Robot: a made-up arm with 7 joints.
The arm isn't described. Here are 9 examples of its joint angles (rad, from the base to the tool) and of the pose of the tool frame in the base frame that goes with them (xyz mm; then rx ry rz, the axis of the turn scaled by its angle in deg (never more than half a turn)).
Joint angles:
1: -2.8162 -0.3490 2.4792 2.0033 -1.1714 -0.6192 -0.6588
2: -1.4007 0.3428 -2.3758 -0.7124 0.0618 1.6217 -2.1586
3: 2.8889 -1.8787 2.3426 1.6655 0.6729 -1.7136 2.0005
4: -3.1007 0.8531 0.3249 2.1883 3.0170 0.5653 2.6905
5: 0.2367 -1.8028 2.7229 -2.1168 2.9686 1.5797 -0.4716
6: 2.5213 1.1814 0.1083 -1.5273 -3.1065 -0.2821 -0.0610
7: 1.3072 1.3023 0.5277 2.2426 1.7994 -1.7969 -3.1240
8: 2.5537 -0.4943 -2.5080 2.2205 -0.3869 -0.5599 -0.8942
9: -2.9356 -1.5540 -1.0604 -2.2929 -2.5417 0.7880 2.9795
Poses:
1: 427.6 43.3 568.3 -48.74 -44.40 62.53
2: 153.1 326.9 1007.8 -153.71 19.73 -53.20
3: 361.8 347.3 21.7 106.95 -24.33 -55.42
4: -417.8 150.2 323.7 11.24 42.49 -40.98
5: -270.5 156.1 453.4 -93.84 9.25 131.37
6: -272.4 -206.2 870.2 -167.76 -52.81 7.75
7: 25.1 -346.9 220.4 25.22 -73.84 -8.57
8: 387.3 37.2 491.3 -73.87 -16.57 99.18
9: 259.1 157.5 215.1 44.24 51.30 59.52
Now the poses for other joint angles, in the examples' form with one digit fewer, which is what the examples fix.
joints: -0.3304 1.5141 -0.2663 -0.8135 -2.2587 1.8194 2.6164
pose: 594 169 608 122.0 25.0 64.1
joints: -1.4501 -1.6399 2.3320 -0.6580 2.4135 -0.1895 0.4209
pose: -231 -761 433 -61.8 -134.3 -100.5
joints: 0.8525 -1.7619 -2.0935 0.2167 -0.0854 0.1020 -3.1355
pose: -489 653 148 46.4 -89.5 143.7
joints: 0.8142 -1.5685 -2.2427 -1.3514 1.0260 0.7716 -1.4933
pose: -574 258 591 49.9 140.8 -10.4
